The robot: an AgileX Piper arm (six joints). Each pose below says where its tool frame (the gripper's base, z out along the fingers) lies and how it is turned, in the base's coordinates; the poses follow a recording.
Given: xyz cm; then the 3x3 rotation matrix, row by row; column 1 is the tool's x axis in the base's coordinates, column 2 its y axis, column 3 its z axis. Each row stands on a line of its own.
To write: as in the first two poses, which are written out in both.
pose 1, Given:
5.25 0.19 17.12
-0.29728 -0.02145 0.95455
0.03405 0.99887 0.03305
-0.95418 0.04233 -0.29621
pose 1, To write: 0.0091 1.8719 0.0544 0.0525 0.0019 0.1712
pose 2, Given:
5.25 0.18 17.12
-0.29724 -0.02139 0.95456
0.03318 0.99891 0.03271
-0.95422 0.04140 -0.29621
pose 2, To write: 0.0085 1.8718 0.0535 0.0525 0.0018 0.1712
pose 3, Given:
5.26 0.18 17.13
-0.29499 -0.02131 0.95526
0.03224 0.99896 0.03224
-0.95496 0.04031 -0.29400
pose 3, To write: 0.0079 1.8695 0.0524 0.0526 0.0018 0.1713
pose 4, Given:
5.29 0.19 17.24
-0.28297 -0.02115 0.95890
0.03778 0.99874 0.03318
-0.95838 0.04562 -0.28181
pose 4, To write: 0.0120 1.8568 0.0571 0.0529 0.0019 0.1724
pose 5, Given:
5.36 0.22 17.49
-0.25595 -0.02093 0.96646
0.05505 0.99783 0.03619
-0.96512 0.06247 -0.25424
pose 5, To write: 0.0249 1.8283 0.0719 0.0536 0.0022 0.1749
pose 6, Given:
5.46 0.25 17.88
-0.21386 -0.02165 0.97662
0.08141 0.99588 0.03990
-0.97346 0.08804 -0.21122
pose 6, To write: 0.0440 1.7840 0.0943 0.0546 0.0025 0.1788
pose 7, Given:
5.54 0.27 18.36
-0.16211 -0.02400 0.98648
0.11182 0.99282 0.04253
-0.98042 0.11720 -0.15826
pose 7, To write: 0.0657 1.7300 0.1195 0.0554 0.0027 0.1836
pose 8, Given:
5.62 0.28 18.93
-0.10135 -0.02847 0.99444
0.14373 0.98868 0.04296
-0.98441 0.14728 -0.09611
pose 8, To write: 0.0879 1.6668 0.1450 0.0562 0.0028 0.1893
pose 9, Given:
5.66 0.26 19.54
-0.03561 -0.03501 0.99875
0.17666 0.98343 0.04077
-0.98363 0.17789 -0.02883
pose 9, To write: 0.1106 1.5984 0.1707 0.0566 0.0026 0.1954
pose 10, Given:
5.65 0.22 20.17
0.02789 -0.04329 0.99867
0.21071 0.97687 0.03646
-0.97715 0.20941 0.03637
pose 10, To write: 0.1341 1.5318 0.1969 0.0565 0.0022 0.2017
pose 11, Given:
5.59 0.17 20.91
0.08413 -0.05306 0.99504
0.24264 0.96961 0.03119
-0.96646 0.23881 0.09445
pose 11, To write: 0.1558 1.4719 0.2219 0.0559 0.0017 0.2091
